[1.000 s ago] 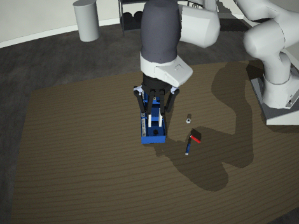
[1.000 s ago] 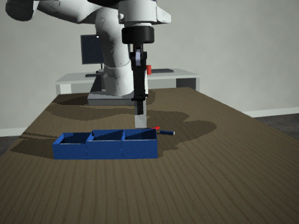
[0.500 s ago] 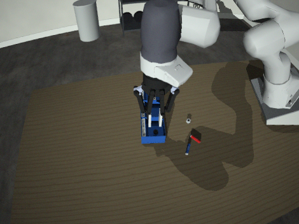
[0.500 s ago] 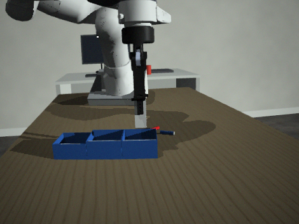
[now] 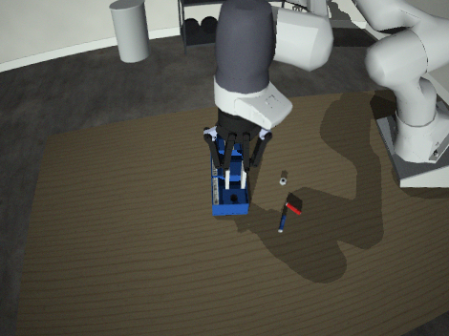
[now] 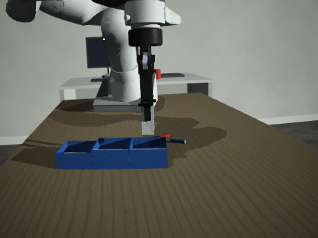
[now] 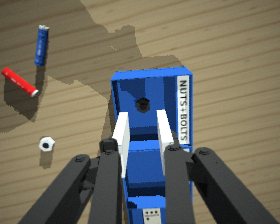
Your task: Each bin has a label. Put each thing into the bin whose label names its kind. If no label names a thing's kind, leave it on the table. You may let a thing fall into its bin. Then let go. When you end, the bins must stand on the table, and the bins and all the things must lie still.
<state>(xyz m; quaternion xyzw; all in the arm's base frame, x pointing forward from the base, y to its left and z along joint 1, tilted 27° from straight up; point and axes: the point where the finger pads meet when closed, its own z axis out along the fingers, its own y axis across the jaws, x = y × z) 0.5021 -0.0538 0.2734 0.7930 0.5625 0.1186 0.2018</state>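
Now: the white nut 140 mm behind my hand and 100 mm below it. Round my hand: dark nut 90 mm below; red marker 120 mm behind, 90 mm to the left, 100 mm below; blue cylinder 70 mm behind, 110 mm to the left, 100 mm below.
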